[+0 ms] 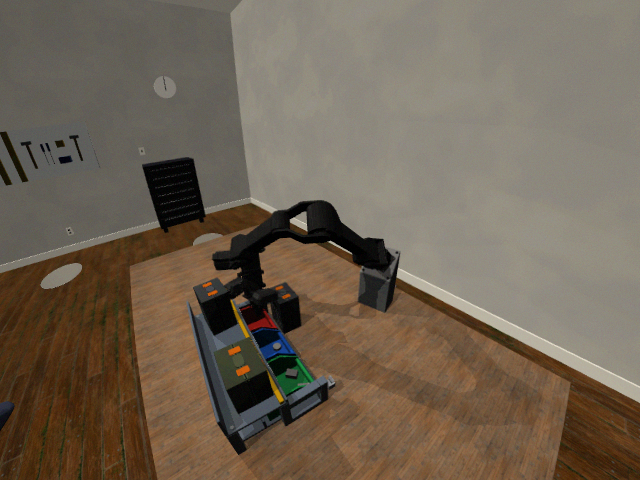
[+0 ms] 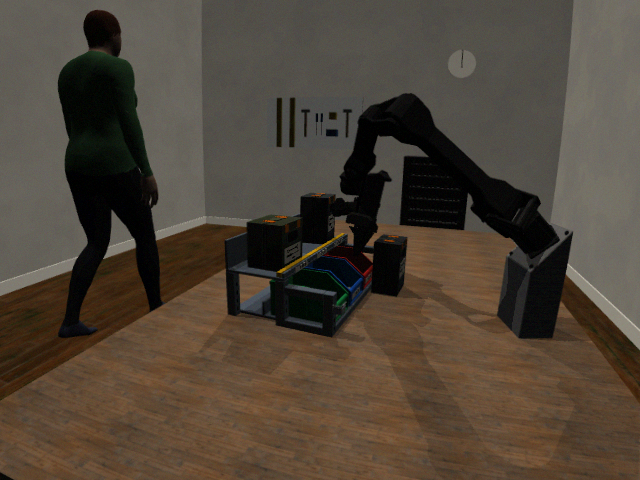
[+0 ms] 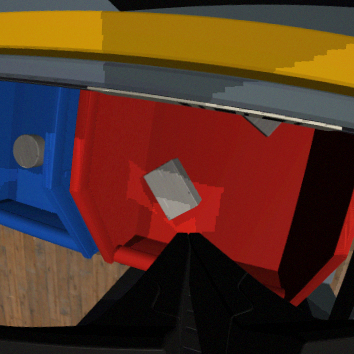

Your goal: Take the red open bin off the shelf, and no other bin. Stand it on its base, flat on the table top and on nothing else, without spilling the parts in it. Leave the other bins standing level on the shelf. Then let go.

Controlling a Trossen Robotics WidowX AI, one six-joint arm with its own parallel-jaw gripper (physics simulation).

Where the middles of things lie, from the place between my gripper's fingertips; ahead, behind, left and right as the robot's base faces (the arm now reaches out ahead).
The red bin (image 3: 271,203) lies 3 cm ahead of my hand and 3 cm below it. Also, from my hand: yellow strip (image 3: 304,57): 5 cm ahead, 12 cm to the left, 3 cm above; blue bin (image 2: 339,269): 1 cm ahead, 11 cm to the left, 3 cm below; shelf (image 1: 210,343): 10 cm ahead, 12 cm to the left, 2 cm above.
